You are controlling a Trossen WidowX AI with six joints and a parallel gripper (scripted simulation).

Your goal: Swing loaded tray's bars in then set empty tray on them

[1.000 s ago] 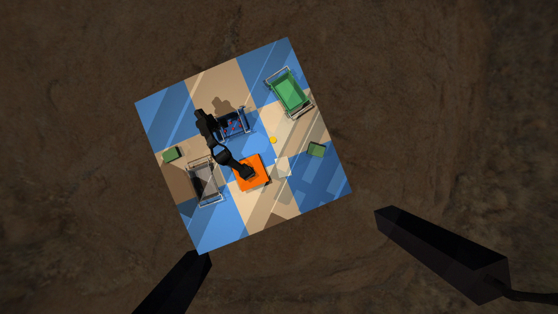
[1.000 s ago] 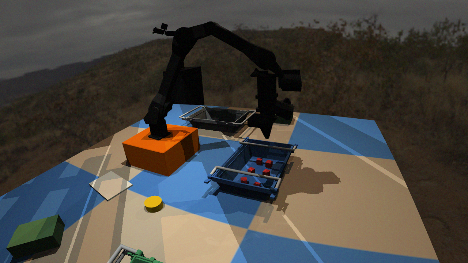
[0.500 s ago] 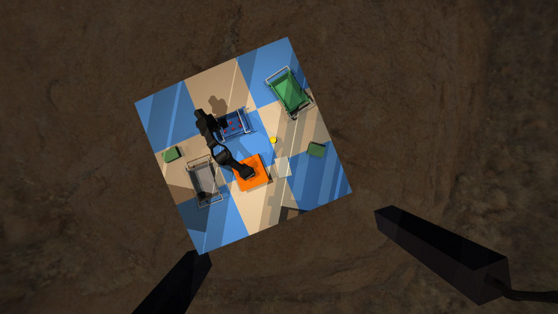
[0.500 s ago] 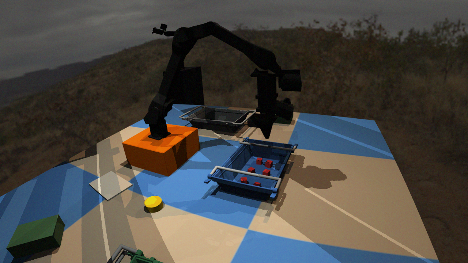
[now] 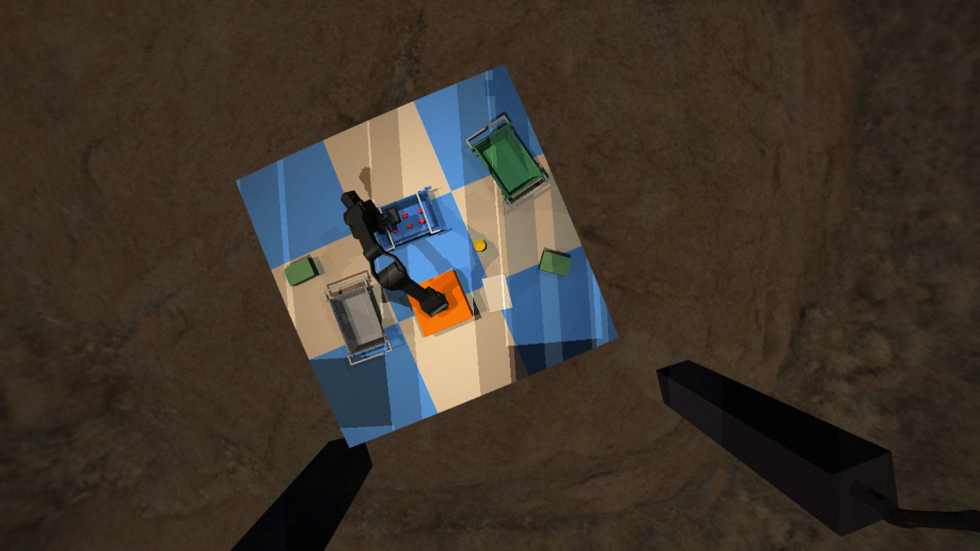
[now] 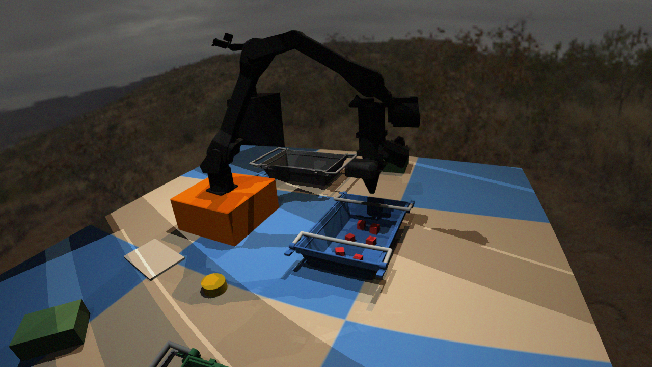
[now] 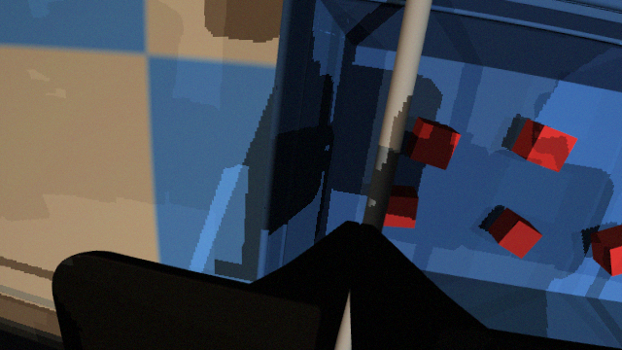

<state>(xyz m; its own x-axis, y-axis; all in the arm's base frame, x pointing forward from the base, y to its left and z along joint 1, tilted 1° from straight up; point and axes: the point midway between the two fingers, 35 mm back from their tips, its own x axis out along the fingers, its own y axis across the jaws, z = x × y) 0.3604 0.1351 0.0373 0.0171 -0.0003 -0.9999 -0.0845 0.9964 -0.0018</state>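
My gripper tip is 34 cm past the dark plastic tray, 22 cm to the right of it and 4 cm above it. From my gripper tip the other things lie so: yellow disc 35 cm to the right, 18 cm behind, 8 cm below; then pale flat square 39 cm behind, 37 cm to the right, 8 cm below.
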